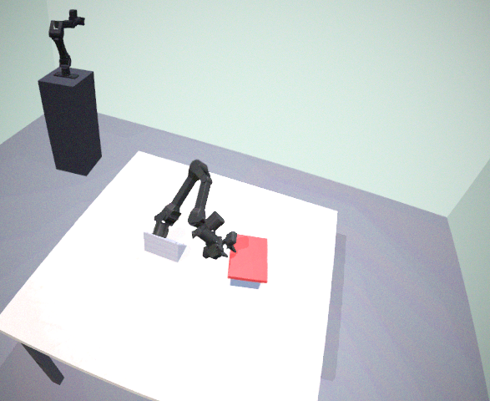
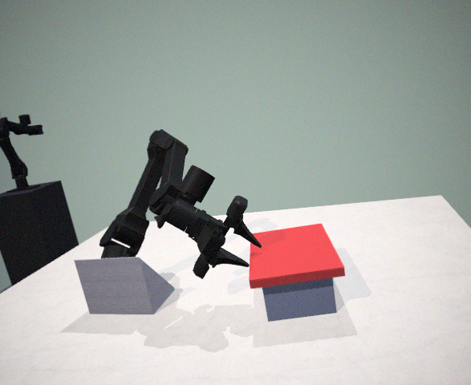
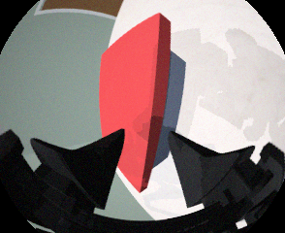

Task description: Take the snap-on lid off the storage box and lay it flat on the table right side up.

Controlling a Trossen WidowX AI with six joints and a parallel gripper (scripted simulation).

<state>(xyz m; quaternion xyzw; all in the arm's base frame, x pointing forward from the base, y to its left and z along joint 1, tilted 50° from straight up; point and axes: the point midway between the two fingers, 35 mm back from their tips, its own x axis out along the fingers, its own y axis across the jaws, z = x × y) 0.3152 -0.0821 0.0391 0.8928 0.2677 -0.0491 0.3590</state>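
My gripper tip is now 8 cm short of the red lid and 1 cm to the right of it. Round my gripper tip: blue-grey storage box (8 cm ahead, 1 cm to the left, 4 cm below).
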